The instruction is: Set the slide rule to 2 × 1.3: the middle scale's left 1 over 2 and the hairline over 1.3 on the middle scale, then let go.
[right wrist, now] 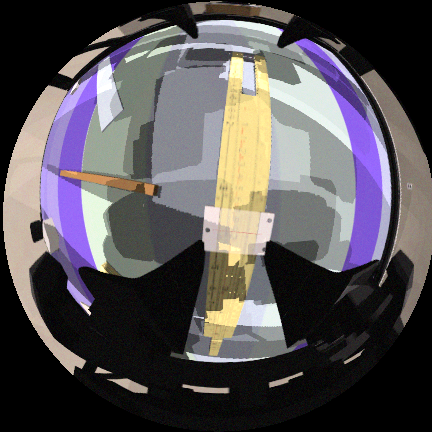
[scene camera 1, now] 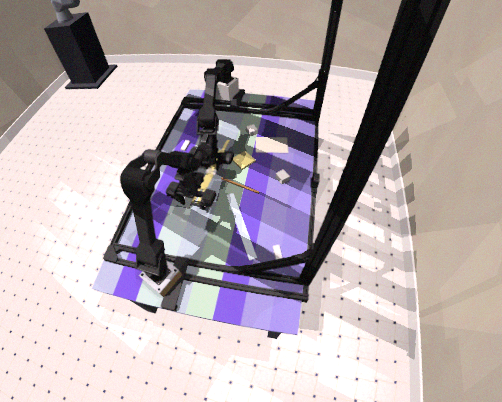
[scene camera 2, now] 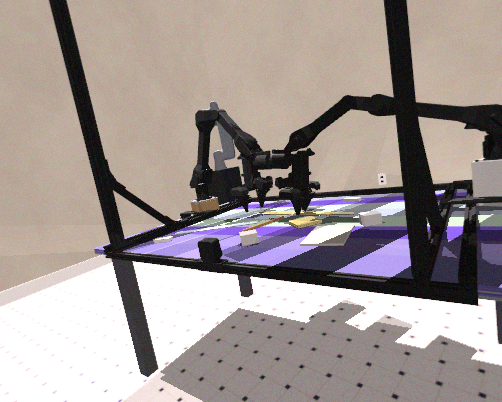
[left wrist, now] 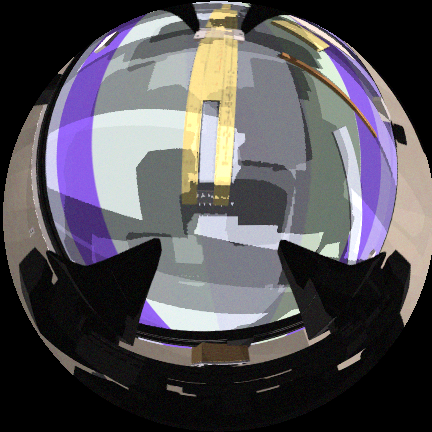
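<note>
The yellow slide rule [scene camera 1: 205, 181] [left wrist: 213, 75] [right wrist: 250, 130] lies flat on the striped table. Its middle slide [right wrist: 215, 347] sticks out at the bottom in the right wrist view. At the opposite end, a slot between the rails shows the table. The pale cursor [left wrist: 240, 35] [right wrist: 237, 225] has a red hairline and sits across the rule. My right gripper [right wrist: 234, 245] [scene camera 2: 298, 212] is shut on the cursor. My left gripper [left wrist: 220, 246] [scene camera 2: 253, 207] is open and empty, above the table beyond the slotted end. The scale numbers are too small and blurred to read.
An orange stick [scene camera 1: 241, 185] [right wrist: 107, 182], a yellow block [scene camera 1: 244, 160] [scene camera 2: 306, 221], a pale sheet [scene camera 1: 271, 145] [scene camera 2: 327, 235] and a long white strip [scene camera 1: 241, 227] lie beside the rule. White blocks [scene camera 1: 282, 176] [scene camera 2: 371, 218] stand nearby. Black rails [scene camera 2: 280, 272] edge the table.
</note>
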